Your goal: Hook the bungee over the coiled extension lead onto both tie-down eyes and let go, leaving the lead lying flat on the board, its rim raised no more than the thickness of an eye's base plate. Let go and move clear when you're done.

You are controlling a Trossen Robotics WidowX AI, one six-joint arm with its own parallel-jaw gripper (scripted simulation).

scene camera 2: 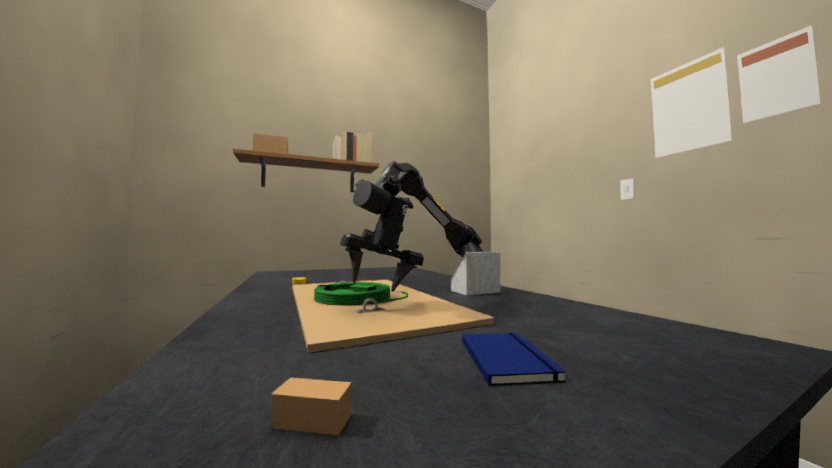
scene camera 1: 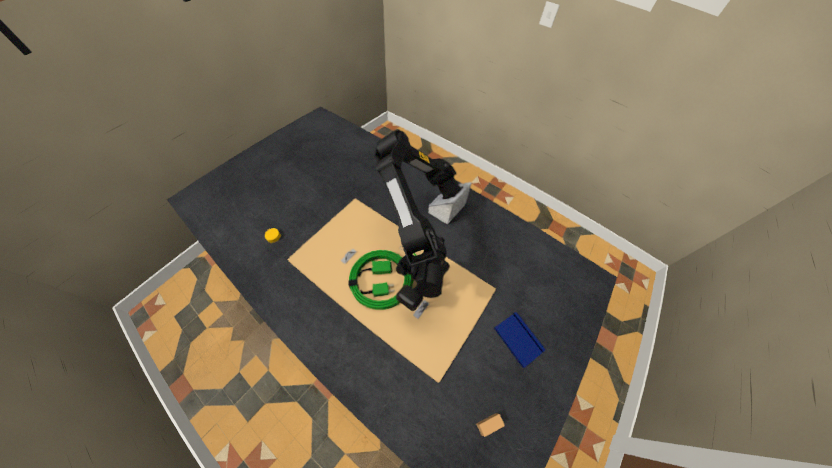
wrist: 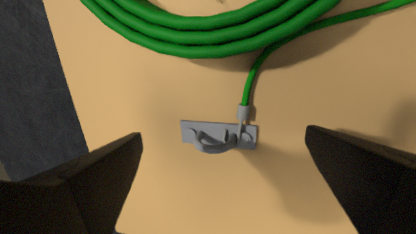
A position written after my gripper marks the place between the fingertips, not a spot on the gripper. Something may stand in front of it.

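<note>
Present in the scene: a tan block (scene camera 2: 317, 406), which is out of frame in the wrist view, and a grey tie-down eye (wrist: 206, 136). My gripper is visible at (scene camera 1: 418, 296), (scene camera 2: 373, 287) and (wrist: 223, 136).
</note>
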